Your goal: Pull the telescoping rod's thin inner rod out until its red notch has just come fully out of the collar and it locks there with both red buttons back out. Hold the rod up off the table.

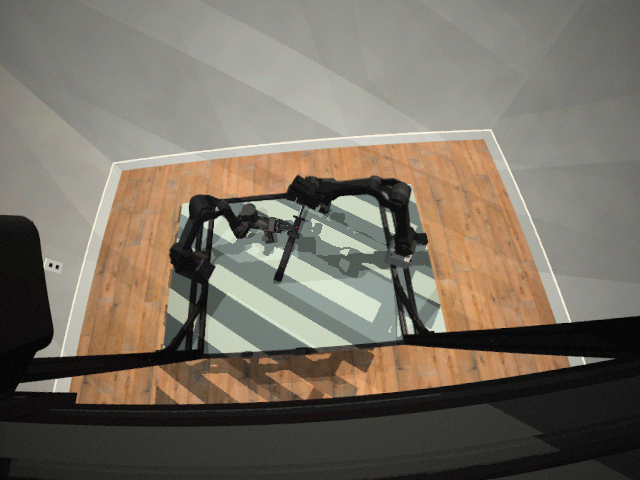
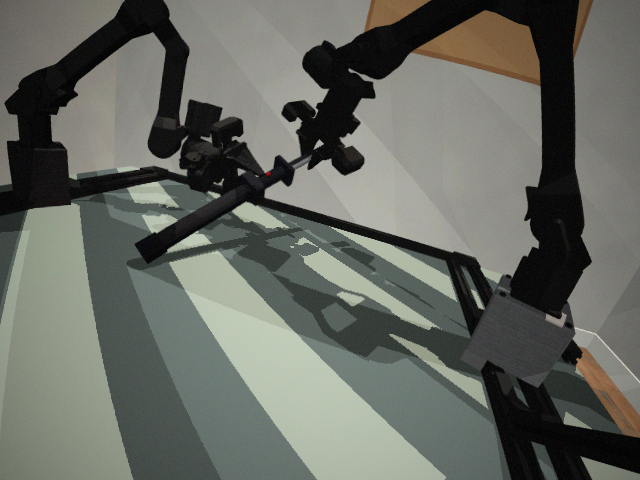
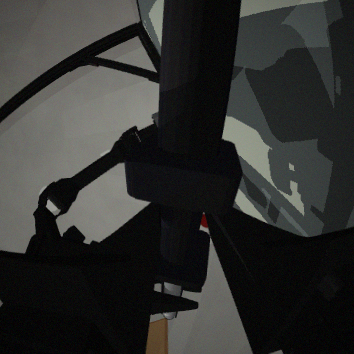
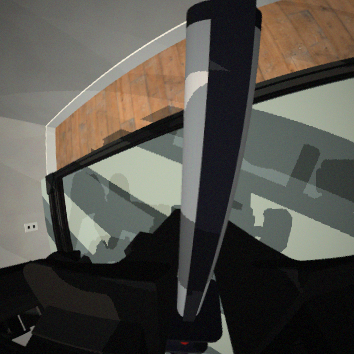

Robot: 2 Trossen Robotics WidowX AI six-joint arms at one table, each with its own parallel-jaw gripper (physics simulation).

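Note:
The telescoping rod's dark outer tube [image 1: 285, 258] [image 2: 201, 219] [image 3: 195, 75] slants above the table, its thick end lowest. My left gripper [image 2: 261, 178] [image 3: 182, 205] is shut on it between the square block and the collar [image 2: 283, 170] [image 4: 213, 315]. A red button [image 1: 296, 226] [image 2: 268, 174] [image 3: 204, 220] [image 4: 184, 343] shows beside the fingers; the opposite button is hidden. The pale, thin inner rod [image 1: 301, 209] [image 2: 301, 161] [image 3: 171, 289] [image 4: 215, 125] sticks out of the collar. My right gripper [image 2: 311, 153] [image 4: 193, 215] is shut on the inner rod a short way from the collar. No red notch shows.
The table [image 1: 310, 330] [image 2: 310, 413] lies below with striped light and arm shadows. A black frame rail [image 2: 361, 232] runs along its far edge. The right arm's grey base block [image 2: 519, 335] stands at the right. The two grippers are close together.

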